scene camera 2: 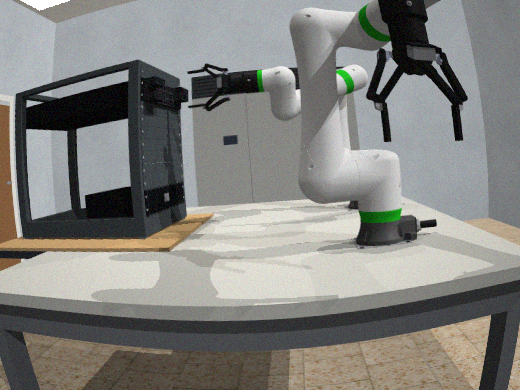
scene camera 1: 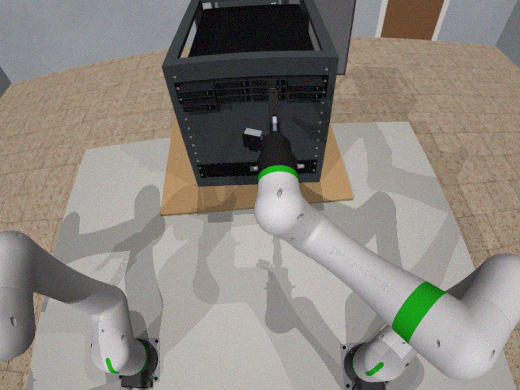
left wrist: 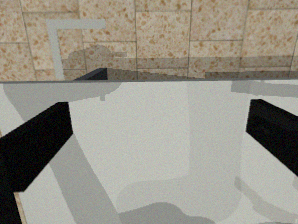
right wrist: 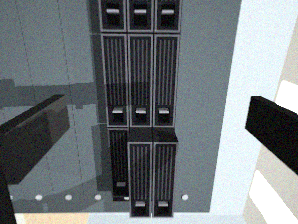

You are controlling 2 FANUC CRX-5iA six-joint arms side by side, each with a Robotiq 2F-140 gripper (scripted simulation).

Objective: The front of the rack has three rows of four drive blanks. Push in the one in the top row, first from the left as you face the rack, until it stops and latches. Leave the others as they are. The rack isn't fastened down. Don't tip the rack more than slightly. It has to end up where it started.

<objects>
My left gripper shows in scene camera 2 and in the left wrist view; in scene camera 1 it is out of frame, in the right wrist view it is out of frame. The same spot on my left gripper: [left wrist: 37, 141] is [scene camera 2: 455, 115].
</objects>
